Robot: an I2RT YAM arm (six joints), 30 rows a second.
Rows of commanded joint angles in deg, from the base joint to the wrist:
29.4, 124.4, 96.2, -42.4, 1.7, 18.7
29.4, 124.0, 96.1, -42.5, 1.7, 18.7
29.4, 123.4, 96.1, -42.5, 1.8, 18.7
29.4, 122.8, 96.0, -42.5, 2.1, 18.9
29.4, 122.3, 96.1, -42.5, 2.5, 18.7
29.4, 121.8, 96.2, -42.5, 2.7, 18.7
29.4, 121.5, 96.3, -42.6, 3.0, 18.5
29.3, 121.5, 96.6, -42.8, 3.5, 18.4
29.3, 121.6, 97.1, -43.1, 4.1, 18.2
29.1, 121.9, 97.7, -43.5, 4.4, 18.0
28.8, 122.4, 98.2, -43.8, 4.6, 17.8
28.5, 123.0, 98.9, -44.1, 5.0, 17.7
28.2, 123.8, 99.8, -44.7, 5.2, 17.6
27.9, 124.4, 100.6, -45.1, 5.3, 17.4
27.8, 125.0, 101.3, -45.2, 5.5, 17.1
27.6, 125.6, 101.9, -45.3, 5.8, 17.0
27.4, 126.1, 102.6, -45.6, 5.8, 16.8
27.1, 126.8, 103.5, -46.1, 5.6, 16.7
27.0, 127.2, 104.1, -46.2, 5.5, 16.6
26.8, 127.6, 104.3, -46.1, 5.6, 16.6
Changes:
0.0, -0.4, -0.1, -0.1, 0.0, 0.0
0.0, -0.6, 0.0, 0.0, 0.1, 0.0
0.0, -0.6, -0.1, 0.0, 0.3, 0.2
0.0, -0.5, 0.1, 0.0, 0.4, -0.2
0.0, -0.5, 0.1, 0.0, 0.2, 0.0
0.0, -0.3, 0.1, -0.1, 0.3, -0.2
-0.1, 0.0, 0.3, -0.2, 0.5, -0.1
0.0, 0.1, 0.5, -0.3, 0.6, -0.2
-0.2, 0.3, 0.6, -0.4, 0.3, -0.2
-0.3, 0.5, 0.5, -0.3, 0.2, -0.2
-0.3, 0.6, 0.7, -0.3, 0.4, -0.1
-0.3, 0.8, 0.9, -0.6, 0.2, -0.1
-0.3, 0.6, 0.8, -0.4, 0.1, -0.2
-0.1, 0.6, 0.7, -0.1, 0.2, -0.3
-0.2, 0.6, 0.6, -0.1, 0.3, -0.1
-0.2, 0.5, 0.7, -0.3, 0.0, -0.2
-0.3, 0.7, 0.9, -0.5, -0.2, -0.1
-0.1, 0.4, 0.6, -0.1, -0.1, -0.1
-0.2, 0.4, 0.2, 0.1, 0.1, 0.0

